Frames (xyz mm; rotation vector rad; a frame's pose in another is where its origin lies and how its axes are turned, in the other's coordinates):
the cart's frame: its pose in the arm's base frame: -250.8 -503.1 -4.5 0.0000 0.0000 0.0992
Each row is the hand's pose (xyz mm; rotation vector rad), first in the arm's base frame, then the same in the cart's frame.
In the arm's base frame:
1: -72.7 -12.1 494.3 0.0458 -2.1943 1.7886
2: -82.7 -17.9 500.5 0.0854 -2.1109 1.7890
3: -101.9 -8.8 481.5 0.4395 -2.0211 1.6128
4: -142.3 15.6 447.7 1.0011 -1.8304 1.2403
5: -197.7 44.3 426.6 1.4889 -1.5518 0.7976
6: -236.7 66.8 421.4 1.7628 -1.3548 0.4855
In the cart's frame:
1: 225.9 470.9 498.8 -0.0620 -2.1571 1.7349
2: 215.3 466.2 505.0 -0.0190 -2.0774 1.7316
3: 197.1 477.1 486.0 0.3338 -2.0104 1.5531
4: 159.3 505.4 452.2 0.8991 -1.8570 1.1807
5: 107.1 539.4 431.1 1.4003 -1.6124 0.7401
6: 70.5 565.7 425.9 1.6864 -1.4346 0.4310

